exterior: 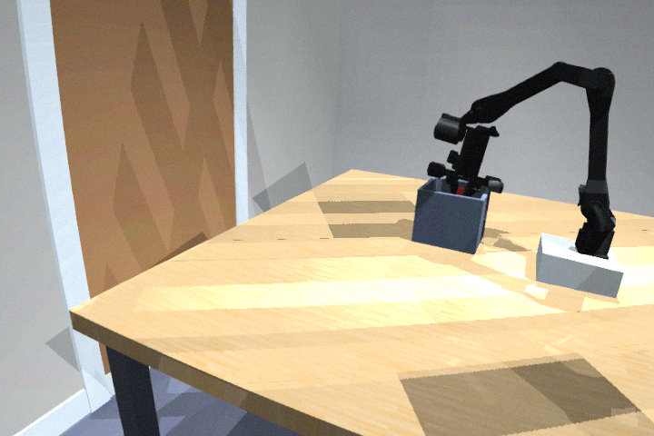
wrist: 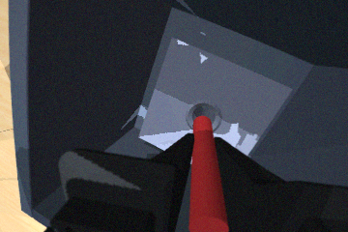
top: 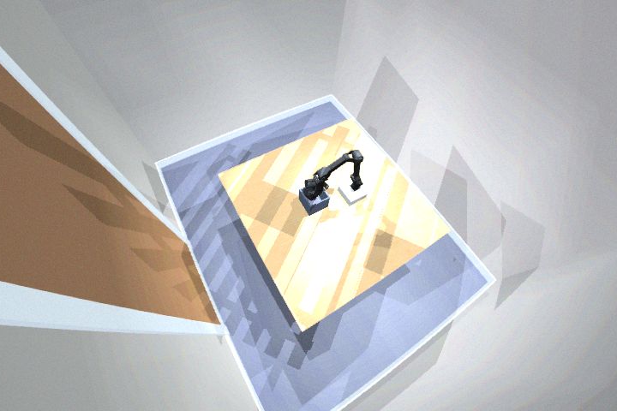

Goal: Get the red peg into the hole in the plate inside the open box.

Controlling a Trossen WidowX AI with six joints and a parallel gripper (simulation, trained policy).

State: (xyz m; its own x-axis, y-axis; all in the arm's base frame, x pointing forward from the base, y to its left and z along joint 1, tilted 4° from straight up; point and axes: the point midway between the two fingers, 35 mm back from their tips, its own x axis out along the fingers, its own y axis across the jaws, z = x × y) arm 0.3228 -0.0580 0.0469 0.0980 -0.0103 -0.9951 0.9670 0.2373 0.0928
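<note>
Now: the red peg 20 mm above my gripper tip. The rest, counted from my gripper tip: pale plate 10 mm ahead, 10 mm to the right, 40 mm below.
</note>
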